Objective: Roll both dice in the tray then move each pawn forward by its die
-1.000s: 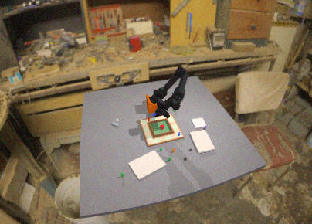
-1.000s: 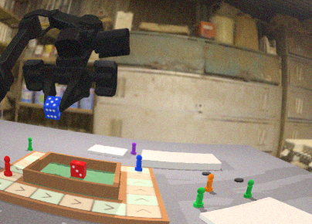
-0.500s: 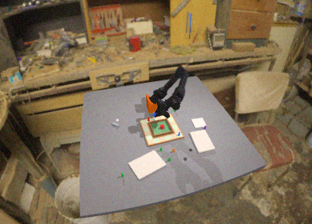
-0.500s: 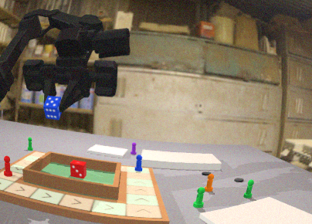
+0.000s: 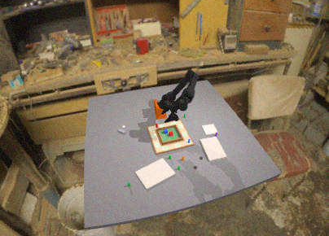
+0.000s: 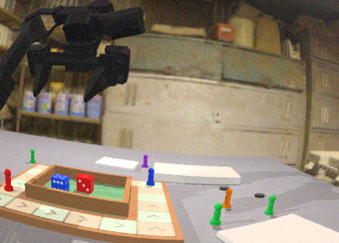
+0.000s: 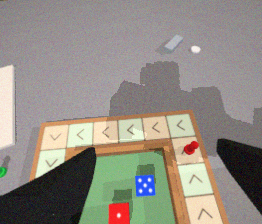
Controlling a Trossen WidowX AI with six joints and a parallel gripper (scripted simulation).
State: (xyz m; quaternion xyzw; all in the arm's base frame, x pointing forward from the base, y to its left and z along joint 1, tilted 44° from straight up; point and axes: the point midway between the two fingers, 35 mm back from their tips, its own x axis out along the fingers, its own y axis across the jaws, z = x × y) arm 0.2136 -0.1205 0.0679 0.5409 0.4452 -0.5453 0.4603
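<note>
Right now the red pawn is 13 cm below my gripper tip, 8 cm behind it and 2 cm to the right of it. Round my gripper tip: purple pawn: 37 cm to the left, 18 cm ahead, 14 cm below; then blue pawn: 16 cm ahead, 13 cm to the left, 13 cm below; then orange pawn: 28 cm ahead, 14 cm below, 3 cm to the left.
</note>
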